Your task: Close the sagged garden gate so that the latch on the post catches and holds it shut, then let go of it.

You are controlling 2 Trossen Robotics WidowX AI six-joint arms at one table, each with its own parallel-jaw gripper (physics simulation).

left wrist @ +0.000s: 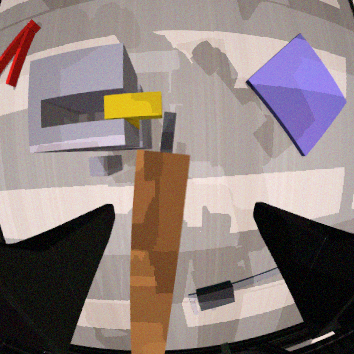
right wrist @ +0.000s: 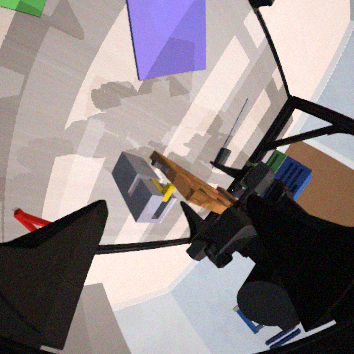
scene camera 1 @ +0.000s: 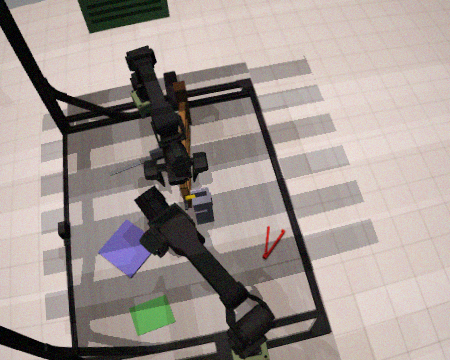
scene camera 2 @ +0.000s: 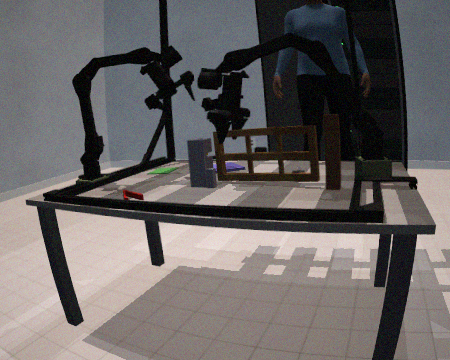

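Seen in the pictures: left gripper, fingertip midpoint: (left wrist: 185, 210) (right wrist: 195, 182) (scene camera 2: 227, 141); right gripper, fingertip midpoint: (right wrist: 178, 204) (scene camera 2: 183, 108); left arm's base, origin of the base link: (scene camera 1: 146, 94) (scene camera 2: 372, 158); right arm's base, origin of the base link: (scene camera 1: 248, 345) (scene camera 2: 92, 178).
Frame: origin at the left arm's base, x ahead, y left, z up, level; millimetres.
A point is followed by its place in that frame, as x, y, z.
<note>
The brown gate (scene camera 1: 188, 131) @(219, 69, -29) (scene camera 2: 275, 131) @(301, 34, 90) (left wrist: 156, 225) @(457, -50, 94) (right wrist: 192, 187) @(473, -68, 80) stands upright between the brown post (scene camera 2: 331, 152) @(156, 107, 36) and the grey latch post (scene camera 1: 204, 212) @(551, -33, 15) (scene camera 2: 198, 162) @(528, 2, 10) (left wrist: 75, 67) @(540, -33, 76) (right wrist: 131, 187) @(547, -31, 20). In the left wrist view the dark tongue (left wrist: 168, 132) @(498, -69, 17) on its free end lies just right of the tip of the yellow latch (scene camera 1: 190, 197) @(513, -55, 72) (left wrist: 132, 105) @(511, -55, 72) (right wrist: 167, 191) @(514, -59, 72), a small gap apart. My left gripper (scene camera 1: 180, 180) @(446, -62, 60) (scene camera 2: 228, 137) @(446, -62, 60) (left wrist: 185, 210) @(446, -62, 60) is open above the gate's free-end part, one finger to each side. My right gripper (scene camera 2: 174, 101) is open and empty, high up, away from the gate.
A purple square (scene camera 1: 120, 250) @(507, -320, -55) (scene camera 2: 228, 166) @(478, -288, -55) (left wrist: 300, 90) @(511, -281, -55) (right wrist: 170, 40) @(509, -277, -55), a green square (scene camera 1: 152, 315) @(744, -315, -61) (scene camera 2: 163, 171) @(732, -294, -61) and a red V-shaped piece (scene camera 1: 267, 242) @(711, 100, -48) (scene camera 2: 133, 195) @(703, 108, -56) lie on the table. A dark block (left wrist: 215, 296) @(242, -60, -45) with a thin rod lies beside the gate. A black frame (scene camera 1: 278, 175) @(524, 256, -46) borders the table.
</note>
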